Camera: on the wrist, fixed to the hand. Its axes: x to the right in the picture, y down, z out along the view.
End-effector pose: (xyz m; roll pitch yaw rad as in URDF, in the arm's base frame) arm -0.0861 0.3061 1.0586 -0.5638 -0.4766 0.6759
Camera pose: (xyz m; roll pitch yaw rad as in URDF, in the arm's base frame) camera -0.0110 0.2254 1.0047 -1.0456 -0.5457 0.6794
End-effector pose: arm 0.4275 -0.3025 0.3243 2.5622 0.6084 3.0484
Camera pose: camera 0.4031 -0.4114 0.3753 2.0790 0.6774 3.0431
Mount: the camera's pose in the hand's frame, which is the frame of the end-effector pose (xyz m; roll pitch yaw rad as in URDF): -0.0175 -0.0653 -0.1024 -0.4790 -0.0600 -0.0344
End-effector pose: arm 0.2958 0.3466 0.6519 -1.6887 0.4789 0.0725
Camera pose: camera 0.3225 0.2543 0.7282 -2.1370 0.4508 0.1432
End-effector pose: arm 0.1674 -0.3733 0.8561 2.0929 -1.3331 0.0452
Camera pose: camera 0.1632 -0.2520 0.8378 1.7271 -1.2714 -0.0732
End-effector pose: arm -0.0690 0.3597 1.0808 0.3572 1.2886 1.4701
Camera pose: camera -0.0557 0.2388 1.0645 -0.2797 1.2402 1.3057
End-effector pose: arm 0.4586 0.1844 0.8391 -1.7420 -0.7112 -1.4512
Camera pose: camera 0.3615 0.2399 0.8896 -2.2799 -0.7330 -1.3637
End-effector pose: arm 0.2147 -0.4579 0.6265 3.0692 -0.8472 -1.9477
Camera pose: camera 0.3133 -0.4059 0.6779 2.5584 -0.7844 -1.9054
